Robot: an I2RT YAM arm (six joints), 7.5 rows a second.
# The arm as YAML. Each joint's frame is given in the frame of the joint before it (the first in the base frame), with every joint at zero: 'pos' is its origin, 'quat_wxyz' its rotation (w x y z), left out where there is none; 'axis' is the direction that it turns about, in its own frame. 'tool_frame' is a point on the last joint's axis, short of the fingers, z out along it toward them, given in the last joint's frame.
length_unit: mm
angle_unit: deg
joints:
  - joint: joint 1
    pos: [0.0, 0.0, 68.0]
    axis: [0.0, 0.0, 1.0]
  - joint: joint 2
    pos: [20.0, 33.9, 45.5]
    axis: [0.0, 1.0, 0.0]
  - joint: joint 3
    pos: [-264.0, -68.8, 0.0]
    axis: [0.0, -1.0, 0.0]
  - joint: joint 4
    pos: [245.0, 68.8, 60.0]
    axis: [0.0, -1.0, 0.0]
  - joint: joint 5
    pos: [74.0, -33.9, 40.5]
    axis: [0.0, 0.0, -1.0]
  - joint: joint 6
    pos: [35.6, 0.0, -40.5]
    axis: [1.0, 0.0, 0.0]
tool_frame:
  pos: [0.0, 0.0, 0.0]
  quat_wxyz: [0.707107, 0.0, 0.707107, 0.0]
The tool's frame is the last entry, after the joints.
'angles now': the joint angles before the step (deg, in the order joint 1, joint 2, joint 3, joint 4, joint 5, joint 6). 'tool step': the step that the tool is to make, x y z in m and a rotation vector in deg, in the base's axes. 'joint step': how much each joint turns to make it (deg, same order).
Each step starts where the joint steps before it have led.
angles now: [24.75 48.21 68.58 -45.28 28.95 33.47]
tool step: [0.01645 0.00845 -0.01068 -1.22 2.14 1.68]
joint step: [0.00 2.81 -1.38 2.24 -1.41 -1.05]
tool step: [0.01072 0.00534 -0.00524 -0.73 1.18 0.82]
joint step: [0.00 2.10 -0.31 1.30 -0.65 -0.59]
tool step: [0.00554 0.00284 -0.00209 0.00 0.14 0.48]
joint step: [0.00 1.01 -0.19 1.16 -0.45 -0.19]
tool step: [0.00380 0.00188 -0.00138 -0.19 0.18 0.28]
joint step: [0.00 0.74 -0.05 0.65 -0.20 -0.24]
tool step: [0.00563 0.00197 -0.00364 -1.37 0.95 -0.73]
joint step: [0.00 1.29 0.00 0.05 1.05 -0.44]
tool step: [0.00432 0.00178 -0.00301 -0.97 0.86 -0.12]
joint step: [0.00 1.01 0.01 0.02 0.37 -0.44]
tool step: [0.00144 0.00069 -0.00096 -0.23 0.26 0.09]
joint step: [0.00 0.33 -0.01 0.07 -0.02 -0.15]
